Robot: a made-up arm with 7 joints.
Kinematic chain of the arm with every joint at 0, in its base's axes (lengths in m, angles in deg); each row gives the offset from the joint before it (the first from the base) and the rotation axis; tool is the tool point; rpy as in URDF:
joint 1: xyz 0 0 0.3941 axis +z
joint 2: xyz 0 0 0 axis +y
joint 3: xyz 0 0 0.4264 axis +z
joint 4: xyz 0.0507 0 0 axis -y
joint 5: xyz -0.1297 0 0.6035 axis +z
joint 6: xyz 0 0 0 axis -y
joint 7: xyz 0.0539 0 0 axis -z
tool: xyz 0 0 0 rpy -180 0 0
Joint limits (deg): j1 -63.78..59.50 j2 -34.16..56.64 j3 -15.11..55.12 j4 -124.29..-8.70 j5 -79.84..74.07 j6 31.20..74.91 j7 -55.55..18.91
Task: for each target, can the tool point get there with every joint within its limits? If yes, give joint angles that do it. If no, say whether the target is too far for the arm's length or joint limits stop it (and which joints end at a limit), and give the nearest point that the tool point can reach.
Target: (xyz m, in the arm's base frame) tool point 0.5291 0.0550 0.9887
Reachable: yes | joints -33.68 -22.84 30.32 -101.58 -21.33 42.90 -32.53
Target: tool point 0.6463 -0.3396 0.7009
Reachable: yes | joints -44.92 4.68 20.18 -105.49 -59.50 52.07 -43.21
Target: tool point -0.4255 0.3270 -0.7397
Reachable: no: too far | nearest point -0.0446 0.5359 -0.0030 | short by 0.855 m
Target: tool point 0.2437 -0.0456 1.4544
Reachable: yes | joints -29.10 4.90 29.08 -19.03 -2.48 62.78 -25.06
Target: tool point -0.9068 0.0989 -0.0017
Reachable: no: joint limits stop it (at a limit: joint 1, joint 2, joint 3, joint 4) | nearest point -0.3009 0.5365 0.1899 | short by 0.772 m
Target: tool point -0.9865 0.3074 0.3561
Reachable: no: joint limits stop it (at a limit: joint 1, joint 2, joint 3, joint 4, joint 5, joint 6) | nearest point -0.3827 0.4320 0.7171 | short by 0.714 m
